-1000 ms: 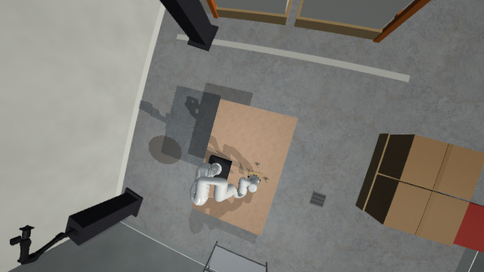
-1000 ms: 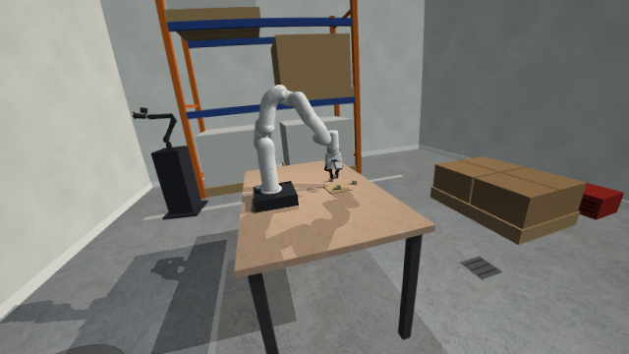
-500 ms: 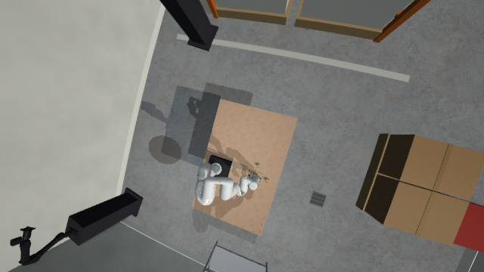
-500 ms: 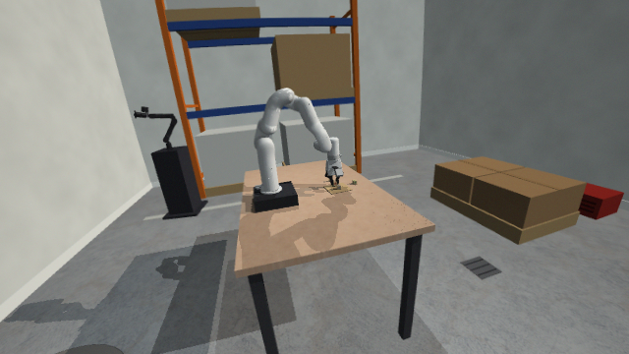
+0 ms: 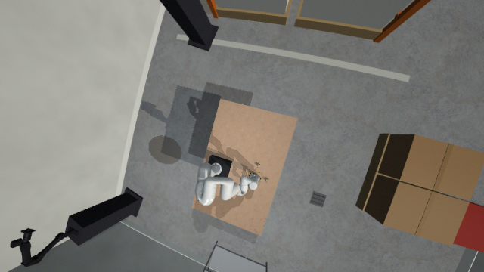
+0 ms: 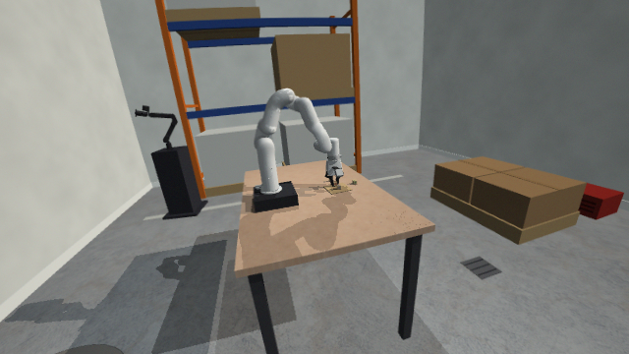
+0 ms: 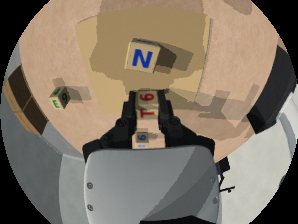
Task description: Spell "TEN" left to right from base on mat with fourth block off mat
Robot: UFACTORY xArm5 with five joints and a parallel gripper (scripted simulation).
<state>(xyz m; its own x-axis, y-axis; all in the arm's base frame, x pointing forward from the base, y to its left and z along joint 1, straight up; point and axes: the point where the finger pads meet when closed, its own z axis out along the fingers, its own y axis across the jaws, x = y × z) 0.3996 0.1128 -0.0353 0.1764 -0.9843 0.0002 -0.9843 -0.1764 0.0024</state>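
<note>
The tan mat is 40 mm to the right of my hand, 30 mm below it and 10 mm ahead of it.
</note>
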